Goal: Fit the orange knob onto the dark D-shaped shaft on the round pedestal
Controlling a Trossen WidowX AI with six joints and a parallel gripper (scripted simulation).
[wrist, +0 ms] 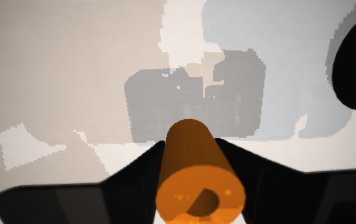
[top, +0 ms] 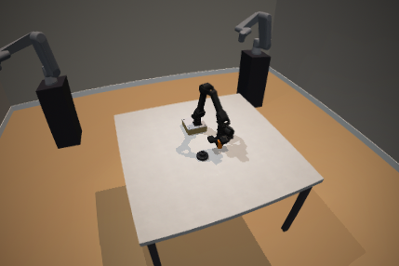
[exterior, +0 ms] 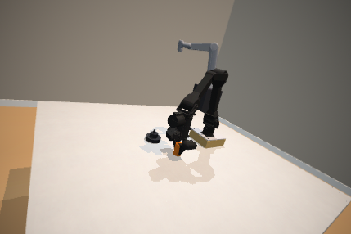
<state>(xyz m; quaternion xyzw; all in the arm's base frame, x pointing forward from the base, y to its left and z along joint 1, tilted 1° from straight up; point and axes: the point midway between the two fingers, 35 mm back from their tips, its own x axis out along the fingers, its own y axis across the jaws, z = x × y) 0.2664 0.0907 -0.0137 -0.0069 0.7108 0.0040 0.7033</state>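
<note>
The dark shaft lies 16 cm to the right of my gripper tip, 6 cm ahead of it and 2 cm above it. From my gripper tip the other things lie so: orange knob 2 cm above.
</note>
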